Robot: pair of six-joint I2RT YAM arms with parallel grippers.
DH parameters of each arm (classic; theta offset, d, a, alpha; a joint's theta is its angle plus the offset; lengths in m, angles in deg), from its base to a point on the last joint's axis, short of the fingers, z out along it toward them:
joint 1: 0 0.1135 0.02 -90
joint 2: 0 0 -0.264 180
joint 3: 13.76 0 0.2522 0
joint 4: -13.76 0 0.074 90
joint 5: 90 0 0 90
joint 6: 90 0.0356 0 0
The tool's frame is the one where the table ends.
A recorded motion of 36 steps. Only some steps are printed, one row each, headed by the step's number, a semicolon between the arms.
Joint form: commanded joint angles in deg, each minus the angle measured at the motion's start. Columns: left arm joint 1, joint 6, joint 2, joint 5, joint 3, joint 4; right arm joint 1, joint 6, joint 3, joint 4, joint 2, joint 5.
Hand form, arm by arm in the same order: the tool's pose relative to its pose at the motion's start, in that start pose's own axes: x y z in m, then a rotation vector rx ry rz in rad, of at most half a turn. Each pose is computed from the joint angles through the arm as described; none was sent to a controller.
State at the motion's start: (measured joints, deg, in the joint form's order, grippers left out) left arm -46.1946 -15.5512 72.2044 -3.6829 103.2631 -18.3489; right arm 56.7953 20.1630 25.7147 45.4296 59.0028 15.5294
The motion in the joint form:
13: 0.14 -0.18 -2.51 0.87 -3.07 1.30; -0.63 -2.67 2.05 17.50 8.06 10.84
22: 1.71 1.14 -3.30 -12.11 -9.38 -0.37; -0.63 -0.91 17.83 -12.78 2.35 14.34
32: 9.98 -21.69 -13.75 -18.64 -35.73 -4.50; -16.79 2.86 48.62 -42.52 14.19 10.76
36: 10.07 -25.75 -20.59 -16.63 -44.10 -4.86; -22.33 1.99 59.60 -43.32 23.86 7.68
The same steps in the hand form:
13: 0.0017 0.0011 -0.0102 0.0158 -0.0090 -0.0033; -0.0098 -0.0010 0.0179 0.1274 -0.2429 0.0223
22: 0.0320 0.0239 -0.0035 -0.2610 0.0444 0.0437; -0.0665 0.0230 0.0358 0.2306 -0.1300 0.0001
32: 0.1299 0.0898 -0.0433 -0.6469 0.1867 -0.2611; -0.1600 -0.0107 0.1022 0.4872 -0.0671 -0.0402
36: 0.1520 0.0928 -0.0723 -0.6411 0.2101 -0.3334; -0.1794 -0.0364 0.1439 0.5224 -0.0897 -0.0633

